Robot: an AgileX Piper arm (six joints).
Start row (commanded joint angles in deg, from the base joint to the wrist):
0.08 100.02 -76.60 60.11 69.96 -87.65
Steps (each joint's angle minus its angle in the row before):
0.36 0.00 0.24 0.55 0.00 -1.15
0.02 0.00 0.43 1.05 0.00 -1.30
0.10 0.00 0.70 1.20 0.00 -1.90
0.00 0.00 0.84 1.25 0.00 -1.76
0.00 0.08 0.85 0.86 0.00 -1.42
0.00 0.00 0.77 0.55 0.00 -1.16
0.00 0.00 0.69 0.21 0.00 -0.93
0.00 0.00 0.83 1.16 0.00 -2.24
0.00 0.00 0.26 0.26 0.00 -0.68
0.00 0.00 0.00 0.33 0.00 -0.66
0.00 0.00 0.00 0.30 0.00 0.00
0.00 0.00 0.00 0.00 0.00 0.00
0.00 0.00 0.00 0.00 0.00 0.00
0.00 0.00 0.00 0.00 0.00 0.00
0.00 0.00 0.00 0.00 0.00 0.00
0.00 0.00 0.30 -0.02 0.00 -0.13
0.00 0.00 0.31 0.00 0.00 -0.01
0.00 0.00 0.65 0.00 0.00 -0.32
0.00 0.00 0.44 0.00 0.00 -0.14
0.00 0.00 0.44 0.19 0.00 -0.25
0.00 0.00 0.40 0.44 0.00 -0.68
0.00 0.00 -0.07 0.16 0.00 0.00
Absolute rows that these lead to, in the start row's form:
0.44 100.02 -76.36 60.66 69.96 -88.80
0.46 100.02 -75.93 61.71 69.96 -90.10
0.56 100.02 -75.23 62.91 69.96 -92.00
0.56 100.02 -74.39 64.16 69.96 -93.76
0.56 100.10 -73.54 65.02 69.96 -95.18
0.56 100.10 -72.77 65.57 69.96 -96.34
0.56 100.10 -72.08 65.78 69.96 -97.27
0.56 100.10 -71.25 66.94 69.96 -99.51
0.56 100.10 -70.99 67.20 69.96 -100.19
0.56 100.10 -70.99 67.53 69.96 -100.85
0.56 100.10 -70.99 67.83 69.96 -100.85
0.56 100.10 -70.99 67.83 69.96 -100.85
0.56 100.10 -70.99 67.83 69.96 -100.85
0.56 100.10 -70.99 67.83 69.96 -100.85
0.56 100.10 -70.99 67.83 69.96 -100.85
0.56 100.10 -70.69 67.81 69.96 -100.98
0.56 100.10 -70.38 67.81 69.96 -100.99
0.56 100.10 -69.73 67.81 69.96 -101.31
0.56 100.10 -69.29 67.81 69.96 -101.45
0.56 100.10 -68.85 68.00 69.96 -101.70
0.56 100.10 -68.45 68.44 69.96 -102.38
0.56 100.10 -68.52 68.60 69.96 -102.38

